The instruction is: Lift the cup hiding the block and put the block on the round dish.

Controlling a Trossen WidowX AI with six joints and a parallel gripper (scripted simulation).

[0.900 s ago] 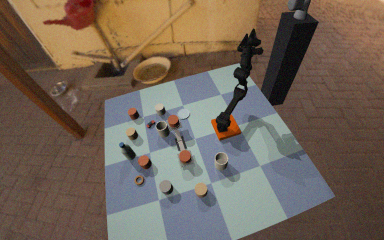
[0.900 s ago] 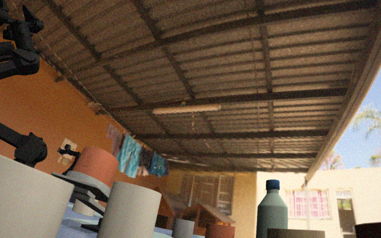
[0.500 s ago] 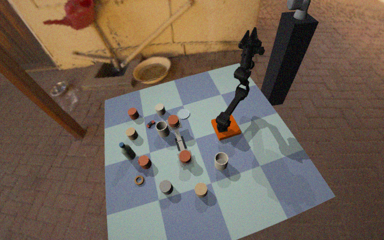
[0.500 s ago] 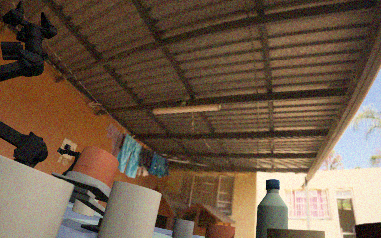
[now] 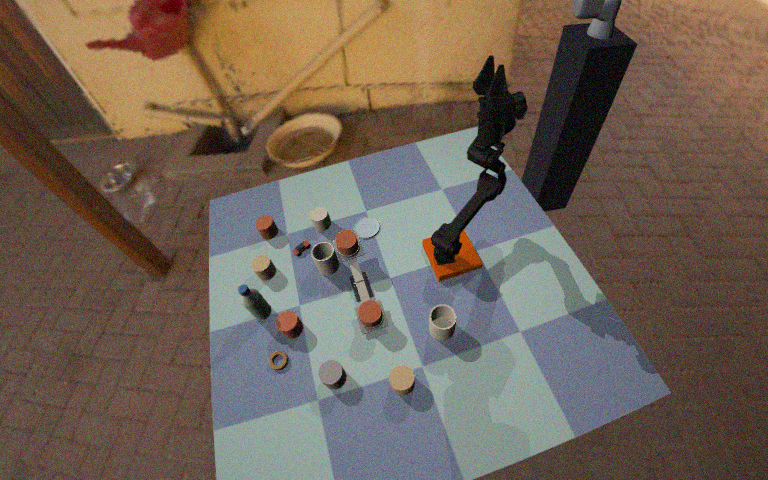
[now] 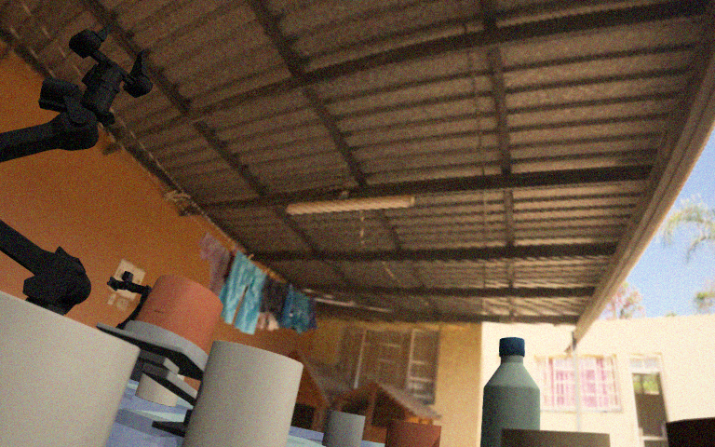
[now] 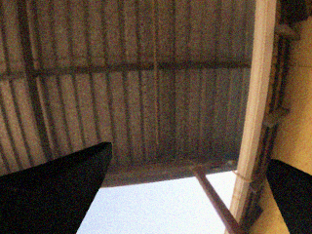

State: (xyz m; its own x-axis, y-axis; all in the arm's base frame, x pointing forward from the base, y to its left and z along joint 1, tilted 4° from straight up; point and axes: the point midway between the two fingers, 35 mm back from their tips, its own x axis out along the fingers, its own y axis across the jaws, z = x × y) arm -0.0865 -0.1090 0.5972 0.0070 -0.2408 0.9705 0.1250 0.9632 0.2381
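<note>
My gripper tip is 620 mm above the pale grey block, 400 mm short of it and 290 mm to the right of it. The rest, counted from my gripper tip: grey balance 620 mm below, 430 mm ahead, 160 mm to the left; then pale round dish 650 mm below, 380 mm ahead, 90 mm to the right; then small toy 640 mm below, 630 mm ahead, 40 mm to the right.
</note>
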